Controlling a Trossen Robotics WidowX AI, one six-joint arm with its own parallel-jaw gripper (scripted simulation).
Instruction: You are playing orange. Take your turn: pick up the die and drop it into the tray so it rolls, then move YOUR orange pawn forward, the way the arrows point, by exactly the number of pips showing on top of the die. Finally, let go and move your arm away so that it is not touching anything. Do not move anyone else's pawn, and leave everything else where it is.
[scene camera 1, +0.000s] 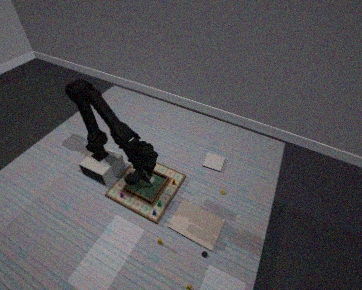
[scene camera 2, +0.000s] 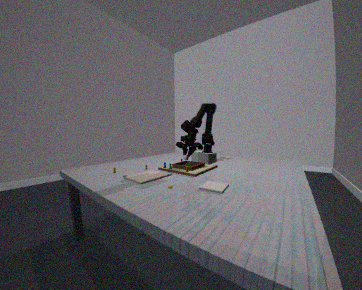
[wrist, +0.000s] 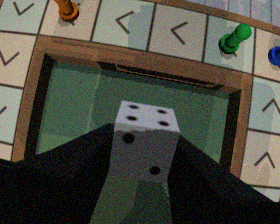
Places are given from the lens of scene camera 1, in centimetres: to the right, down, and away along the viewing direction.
tan flat sheet (scene camera 1: 202, 227): 9, 35, 90
